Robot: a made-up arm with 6 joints.
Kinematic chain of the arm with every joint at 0, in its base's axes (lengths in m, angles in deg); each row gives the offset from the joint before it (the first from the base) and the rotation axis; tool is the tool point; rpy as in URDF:
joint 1: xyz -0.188 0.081 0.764 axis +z
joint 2: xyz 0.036 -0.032 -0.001 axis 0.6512 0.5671 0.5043
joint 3: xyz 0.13 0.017 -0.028 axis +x
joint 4: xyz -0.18 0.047 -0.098 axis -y
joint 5: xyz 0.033 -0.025 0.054 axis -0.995 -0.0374 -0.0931
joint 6: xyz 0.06 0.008 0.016 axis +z
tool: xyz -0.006 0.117 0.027 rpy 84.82 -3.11 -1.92
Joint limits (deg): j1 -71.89..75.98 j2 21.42..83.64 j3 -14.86..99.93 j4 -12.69..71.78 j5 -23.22..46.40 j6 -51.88..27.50
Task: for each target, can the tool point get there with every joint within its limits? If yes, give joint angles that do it. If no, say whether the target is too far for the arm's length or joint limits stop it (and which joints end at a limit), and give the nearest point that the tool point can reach.
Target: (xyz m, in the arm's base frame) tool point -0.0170 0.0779 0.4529
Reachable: no: joint limits stop it (at a limit: joint 2, joint 3, joint 4, joint 5) | nearest point -0.0353 0.0782 0.6018 | short by 0.150 m
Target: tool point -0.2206 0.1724 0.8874
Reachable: yes | joints 42.56 61.80 39.41 5.73 28.31 0.30
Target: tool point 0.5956 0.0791 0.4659
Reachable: no: too far | nearest point 0.0117 0.0805 0.6705 | short by 0.619 m
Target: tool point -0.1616 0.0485 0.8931
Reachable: yes | joints -48.46 28.01 85.28 27.99 30.11 18.22
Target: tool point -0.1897 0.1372 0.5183
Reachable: no: joint limits stop it (at a limit: joint 2, joint 3, joint 4, joint 5) | nearest point -0.1921 0.2158 0.6079 | short by 0.119 m
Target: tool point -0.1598 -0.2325 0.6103
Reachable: no: joint limits stop it (at a limit: joint 2, joint 3, joint 4, joint 5, joint 6) | nearest point -0.1711 -0.1064 0.7098 | short by 0.161 m
